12 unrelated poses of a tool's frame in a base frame.
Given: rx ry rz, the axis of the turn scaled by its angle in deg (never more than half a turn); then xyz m.
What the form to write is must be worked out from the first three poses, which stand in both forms.
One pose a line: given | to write
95.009 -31.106 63.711 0.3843 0.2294 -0.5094 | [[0.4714 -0.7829 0.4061 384.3], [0.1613 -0.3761 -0.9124 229.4], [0.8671 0.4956 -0.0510 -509.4], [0 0 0 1]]
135.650 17.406 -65.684 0.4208 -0.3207 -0.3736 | [[0.6228 0.3980 -0.6736 420.8], [-0.0122 -0.8559 -0.5170 -320.7], [-0.7823 0.3302 -0.5281 -373.6], [0 0 0 1]]
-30.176 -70.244 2.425 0.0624 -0.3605 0.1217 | [[0.3529 0.2468 -0.9025 62.4], [0.3085 0.8800 0.3613 -360.5], [0.8833 -0.4059 0.2344 121.7], [0 0 0 1]]
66.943 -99.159 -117.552 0.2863 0.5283 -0.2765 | [[-0.6622 -0.3175 -0.6787 286.3], [-0.6155 -0.2861 0.7344 528.3], [-0.4274 0.9041 -0.0060 -276.5], [0 0 0 1]]
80.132 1.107 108.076 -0.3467 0.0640 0.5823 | [[-0.0980 -0.5641 0.8199 -346.7], [0.5808 -0.7014 -0.4132 64.0], [0.8081 0.4357 0.3964 582.3], [0 0 0 1]]
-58.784 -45.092 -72.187 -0.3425 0.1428 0.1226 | [[0.1656 0.9841 0.0648 -342.5], [-0.3734 0.0018 0.9277 142.8], [0.9128 -0.1778 0.3678 122.6], [0 0 0 1]]
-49.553 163.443 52.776 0.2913 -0.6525 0.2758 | [[-0.8461 -0.5133 -0.1438 291.3], [-0.5005 0.6720 0.5458 -652.5], [-0.1835 0.5338 -0.8255 275.8], [0 0 0 1]]
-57.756 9.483 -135.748 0.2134 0.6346 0.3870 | [[-0.5646 0.4427 0.6966 213.4], [-0.5352 -0.8389 0.0993 634.6], [0.6283 -0.3168 0.7106 387.0], [0 0 0 1]]
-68.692 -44.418 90.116 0.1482 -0.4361 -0.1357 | [[-0.0396 -0.3157 -0.9480 148.2], [0.9442 -0.3224 0.0679 -436.1], [-0.3271 -0.8924 0.3108 -135.7], [0 0 0 1]]
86.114 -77.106 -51.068 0.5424 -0.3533 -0.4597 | [[0.1468 -0.3370 -0.9300 542.4], [-0.9878 0.0001 -0.1559 -353.3], [0.0526 0.9415 -0.3328 -459.7], [0 0 0 1]]
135.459 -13.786 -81.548 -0.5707 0.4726 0.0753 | [[0.4754 0.0433 -0.8787 -570.7], [-0.3298 -0.9172 -0.2237 472.6], [-0.8156 0.3961 -0.4218 75.3], [0 0 0 1]]
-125.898 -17.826 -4.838 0.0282 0.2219 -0.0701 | [[0.9662 0.2528 -0.0511 28.2], [0.1922 -0.5737 0.7962 221.9], [0.1719 -0.7791 -0.6029 -70.1], [0 0 0 1]]
